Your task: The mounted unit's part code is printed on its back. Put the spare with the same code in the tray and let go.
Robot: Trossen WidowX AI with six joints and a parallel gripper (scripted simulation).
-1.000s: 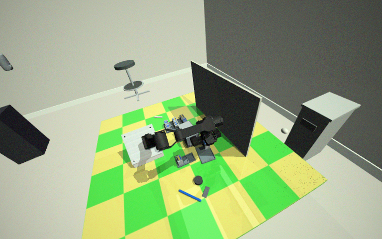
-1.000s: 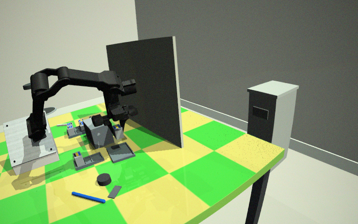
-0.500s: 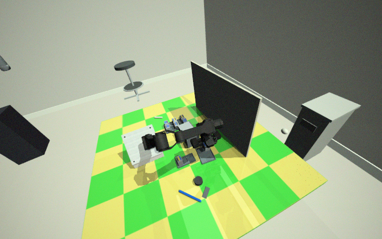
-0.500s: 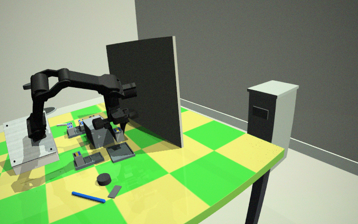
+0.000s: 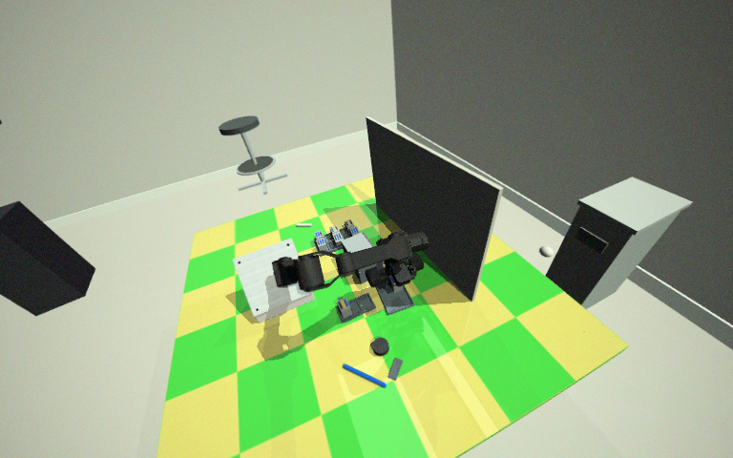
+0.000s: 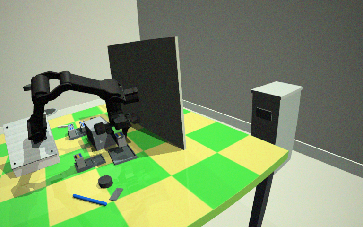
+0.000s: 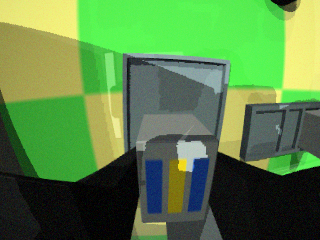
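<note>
Right now my gripper tip is 1 cm past the grey tray and 5 cm above it. Round my gripper tip: black puck 15 cm behind, 14 cm to the right, 5 cm below; mounted unit 3 cm behind, 20 cm to the left, 1 cm below; grey rack 15 cm behind, 3 cm to the left, 5 cm below.
</note>
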